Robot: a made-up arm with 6 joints.
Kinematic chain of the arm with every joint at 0, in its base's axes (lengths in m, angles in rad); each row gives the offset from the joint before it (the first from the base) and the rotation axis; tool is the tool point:
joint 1: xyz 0 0 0.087 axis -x
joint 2: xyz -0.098 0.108 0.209 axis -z
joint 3: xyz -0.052 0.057 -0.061 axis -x
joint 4: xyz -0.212 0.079 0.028 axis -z
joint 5: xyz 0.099 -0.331 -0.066 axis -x
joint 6: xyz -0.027 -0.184 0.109 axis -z
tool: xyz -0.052 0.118 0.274
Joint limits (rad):
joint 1: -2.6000..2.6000
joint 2: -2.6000..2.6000
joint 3: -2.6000..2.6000
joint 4: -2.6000..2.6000
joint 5: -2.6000..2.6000
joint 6: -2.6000..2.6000
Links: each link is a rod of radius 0.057 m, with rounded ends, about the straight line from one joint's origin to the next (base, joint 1, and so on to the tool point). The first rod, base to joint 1, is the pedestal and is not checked.
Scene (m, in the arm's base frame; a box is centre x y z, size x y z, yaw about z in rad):
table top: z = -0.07
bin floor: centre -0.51 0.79 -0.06 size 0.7 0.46 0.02 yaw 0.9
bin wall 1: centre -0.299 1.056 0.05 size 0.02 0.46 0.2 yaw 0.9
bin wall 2: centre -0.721 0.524 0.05 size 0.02 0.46 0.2 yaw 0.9
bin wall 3: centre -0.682 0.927 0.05 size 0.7 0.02 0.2 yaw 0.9
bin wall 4: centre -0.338 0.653 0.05 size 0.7 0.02 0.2 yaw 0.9
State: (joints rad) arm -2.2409 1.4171 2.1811 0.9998 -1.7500 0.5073
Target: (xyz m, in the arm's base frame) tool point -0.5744 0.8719 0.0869
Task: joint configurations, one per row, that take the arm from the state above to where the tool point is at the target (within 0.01 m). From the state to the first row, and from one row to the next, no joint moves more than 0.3 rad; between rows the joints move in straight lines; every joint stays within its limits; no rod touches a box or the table.
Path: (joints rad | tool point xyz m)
1: -1.9763 1.3812 2.1305 1.1869 -1.7234 0.4764 | -0.1999 -0.8003 0.8195
2: -1.7116 1.3454 2.0799 1.3739 -1.6969 0.4455 | -0.3090 -0.4733 1.0537
3: -1.4470 1.3095 2.0293 1.5610 -1.6703 0.4146 | -0.4069 -0.0771 1.1339
4: -1.1824 1.2737 1.9787 1.7481 -1.6437 0.3836 | -0.4867 0.3167 1.0459
5: -0.9178 1.2378 1.9281 1.9351 -1.6172 0.3527 | -0.5434 0.6379 0.8082
6: -0.6531 1.2020 1.8775 2.1222 -1.5906 0.3218 | -0.5732 0.8324 0.4670
7: -0.3885 1.1661 1.8269 2.3093 -1.5640 0.2909 | -0.5744 0.8719 0.0869

